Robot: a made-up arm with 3 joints.
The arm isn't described. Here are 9 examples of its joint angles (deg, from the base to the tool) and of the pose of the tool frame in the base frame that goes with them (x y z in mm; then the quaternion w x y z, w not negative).
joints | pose
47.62 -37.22 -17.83 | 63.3 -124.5 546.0 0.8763 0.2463 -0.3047 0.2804
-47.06 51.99 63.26 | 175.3 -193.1 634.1 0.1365 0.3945 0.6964 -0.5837
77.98 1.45 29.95 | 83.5 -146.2 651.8 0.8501 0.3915 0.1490 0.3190
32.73 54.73 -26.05 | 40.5 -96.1 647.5 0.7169 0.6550 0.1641 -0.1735
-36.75 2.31 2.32 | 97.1 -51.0 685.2 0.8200 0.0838 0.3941 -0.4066
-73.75 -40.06 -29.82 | 33.2 -54.2 685.3 0.8952 -0.2308 0.3539 -0.1413
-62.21 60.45 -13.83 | 145.3 -42.0 680.1 0.5053 0.1913 0.2461 -0.8047
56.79 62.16 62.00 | 227.7 -142.0 644.5 0.4417 0.3977 0.7759 0.2113
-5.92 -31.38 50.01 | 138.5 -37.2 687.9 0.8244 -0.0735 0.5088 -0.2369
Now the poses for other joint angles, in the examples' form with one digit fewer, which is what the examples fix.
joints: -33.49 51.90 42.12
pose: 171 -159 668 0.344 0.406 0.640 -0.555
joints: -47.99 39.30 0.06
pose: 132 -61 691 0.614 0.221 0.385 -0.653
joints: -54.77 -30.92 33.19
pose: 155 -28 658 0.657 -0.207 0.595 -0.414
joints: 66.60 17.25 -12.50
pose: 55 -125 587 0.773 0.591 -0.018 0.230
